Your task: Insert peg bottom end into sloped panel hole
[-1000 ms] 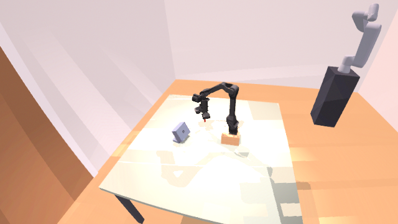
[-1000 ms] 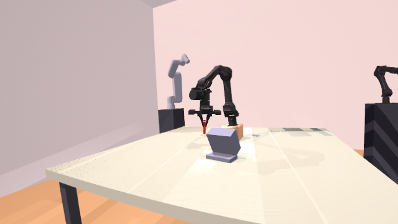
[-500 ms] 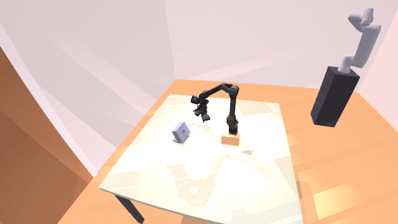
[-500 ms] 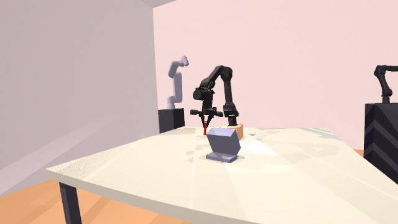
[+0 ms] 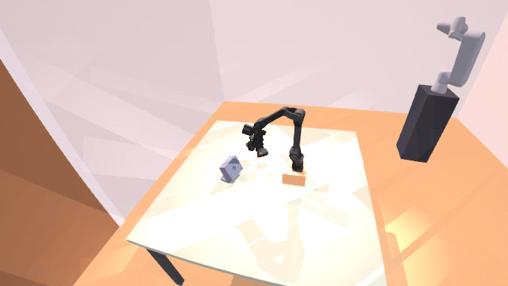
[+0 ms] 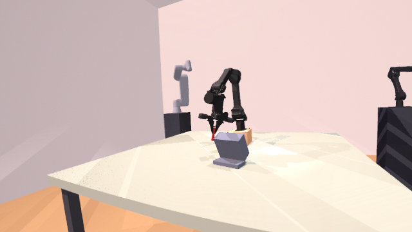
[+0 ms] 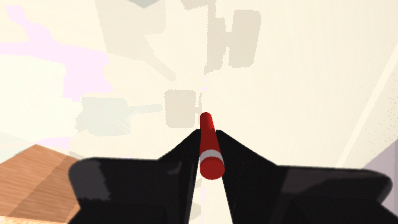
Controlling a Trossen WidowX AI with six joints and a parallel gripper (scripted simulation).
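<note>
Right now my gripper tip is 16 cm to the right of the grey-blue sloped panel, 13 cm short of it and 3 cm above it. From my gripper tip the other things lie so: red peg (2 cm above).
</note>
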